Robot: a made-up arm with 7 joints.
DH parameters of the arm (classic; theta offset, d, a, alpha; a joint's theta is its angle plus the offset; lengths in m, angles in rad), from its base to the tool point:
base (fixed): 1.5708 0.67 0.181 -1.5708
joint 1: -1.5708 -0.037 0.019 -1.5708
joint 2: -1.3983 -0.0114 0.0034 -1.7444
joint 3: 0 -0.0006 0.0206 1.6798
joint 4: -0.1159 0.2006 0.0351 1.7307
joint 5: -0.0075 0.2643 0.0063 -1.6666
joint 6: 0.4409 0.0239 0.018 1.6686
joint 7: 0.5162 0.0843 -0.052 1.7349
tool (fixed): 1.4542 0.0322 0 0
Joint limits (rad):
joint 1: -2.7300..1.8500
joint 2: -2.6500..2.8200
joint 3: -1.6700..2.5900
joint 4: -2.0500..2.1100
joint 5: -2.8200..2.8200
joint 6: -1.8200..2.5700
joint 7: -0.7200..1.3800
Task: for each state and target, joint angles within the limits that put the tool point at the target. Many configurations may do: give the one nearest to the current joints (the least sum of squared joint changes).
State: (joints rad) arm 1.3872 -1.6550 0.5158 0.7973 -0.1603 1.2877 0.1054
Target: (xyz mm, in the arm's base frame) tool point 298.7 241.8 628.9
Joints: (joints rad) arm 1.2863 -2.3093 0.3509 0.0825 -0.4377 1.4057 0.2336
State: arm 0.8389 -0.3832 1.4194 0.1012 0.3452 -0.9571 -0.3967
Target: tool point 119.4 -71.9 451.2
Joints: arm 0.7818 -0.6951 1.4914 0.2855 0.2389 -0.5123 -0.5165
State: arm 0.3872 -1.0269 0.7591 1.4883 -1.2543 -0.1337 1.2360
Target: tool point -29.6 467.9 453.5
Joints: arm -0.5020 -1.2568 -0.1121 1.2956 -1.3769 -0.8508 1.1446
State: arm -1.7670 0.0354 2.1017 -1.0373 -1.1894 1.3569 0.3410
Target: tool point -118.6 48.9 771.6
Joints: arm -1.9466 0.2892 2.0728 -1.3808 -1.3193 1.2995 0.3076
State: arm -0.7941 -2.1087 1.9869 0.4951 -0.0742 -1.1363 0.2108
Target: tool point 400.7 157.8 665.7
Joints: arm -0.7894 -1.9044 1.8213 0.1298 -0.1310 -1.0538 0.8673
